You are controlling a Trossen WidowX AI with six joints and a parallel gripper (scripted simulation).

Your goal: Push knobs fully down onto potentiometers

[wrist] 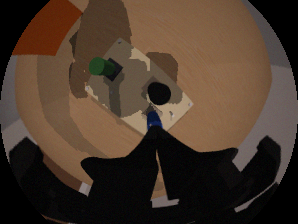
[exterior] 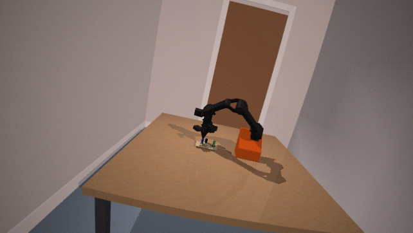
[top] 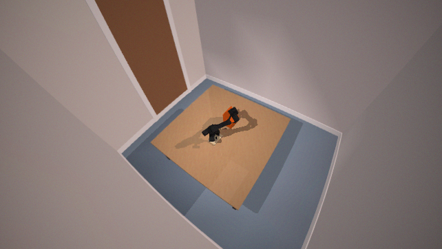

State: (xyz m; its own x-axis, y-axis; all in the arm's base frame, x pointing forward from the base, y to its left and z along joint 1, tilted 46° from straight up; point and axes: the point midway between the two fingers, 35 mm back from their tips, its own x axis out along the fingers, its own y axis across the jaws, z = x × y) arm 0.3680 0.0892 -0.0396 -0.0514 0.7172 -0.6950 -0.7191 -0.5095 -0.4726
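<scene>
My gripper tip is 1 cm above the blue knob. Round my gripper tip: green knob (9 cm behind, 1 cm to the left, 1 cm below).
</scene>
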